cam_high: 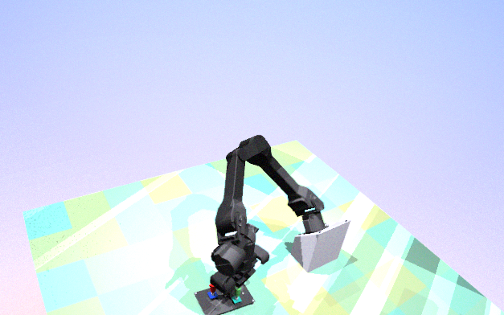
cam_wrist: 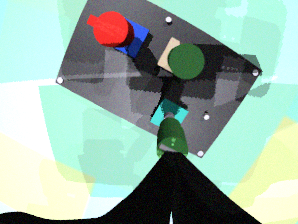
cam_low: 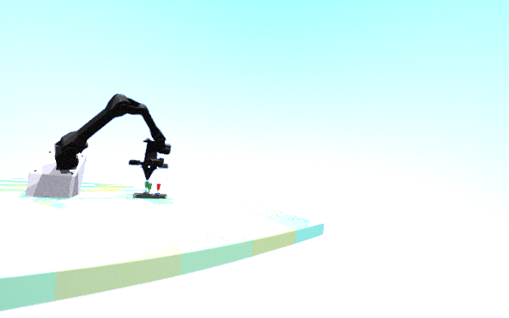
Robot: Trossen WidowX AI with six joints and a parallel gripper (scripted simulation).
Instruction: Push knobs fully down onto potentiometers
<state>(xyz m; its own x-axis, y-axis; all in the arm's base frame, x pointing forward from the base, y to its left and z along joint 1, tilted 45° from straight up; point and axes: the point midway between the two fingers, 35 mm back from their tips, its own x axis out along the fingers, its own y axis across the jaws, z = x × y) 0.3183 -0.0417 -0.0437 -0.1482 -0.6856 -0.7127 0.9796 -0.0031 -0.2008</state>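
Right now the red knob is 60 mm to the right of my gripper tip, 50 mm ahead of it and 30 mm below it.
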